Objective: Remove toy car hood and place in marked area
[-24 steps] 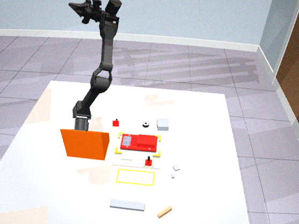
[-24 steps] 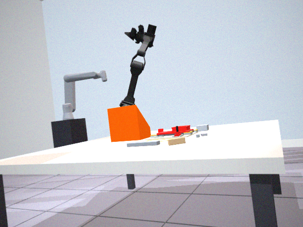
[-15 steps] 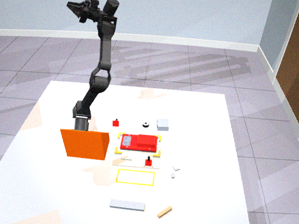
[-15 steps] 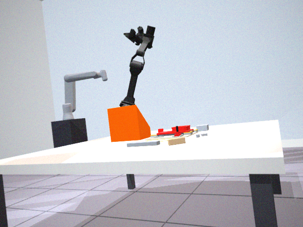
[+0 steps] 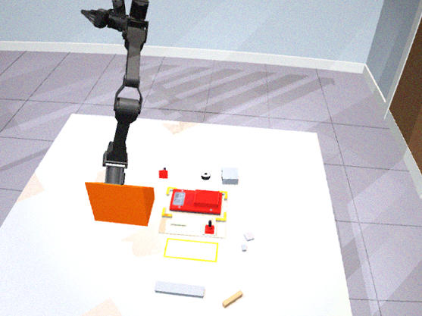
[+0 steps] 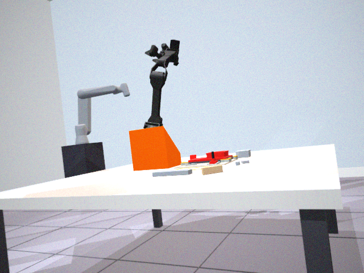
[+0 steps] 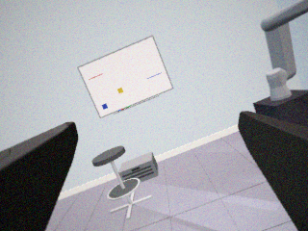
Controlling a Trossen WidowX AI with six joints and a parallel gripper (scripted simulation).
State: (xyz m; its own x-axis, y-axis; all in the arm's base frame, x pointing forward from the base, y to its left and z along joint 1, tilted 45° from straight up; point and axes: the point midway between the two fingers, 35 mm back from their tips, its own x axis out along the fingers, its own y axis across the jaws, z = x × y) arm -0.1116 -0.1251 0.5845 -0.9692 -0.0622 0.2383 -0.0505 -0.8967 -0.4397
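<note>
The hood lies 640 mm below my gripper tip, 450 mm ahead of it and 260 mm to the right of it. Also, from my gripper tip: grey bar 670 mm below, 650 mm to the right, 370 mm ahead; then wooden block 680 mm to the right, 670 mm below, 550 mm ahead; then grey block 660 mm below, 550 mm ahead, 100 mm to the right.
</note>
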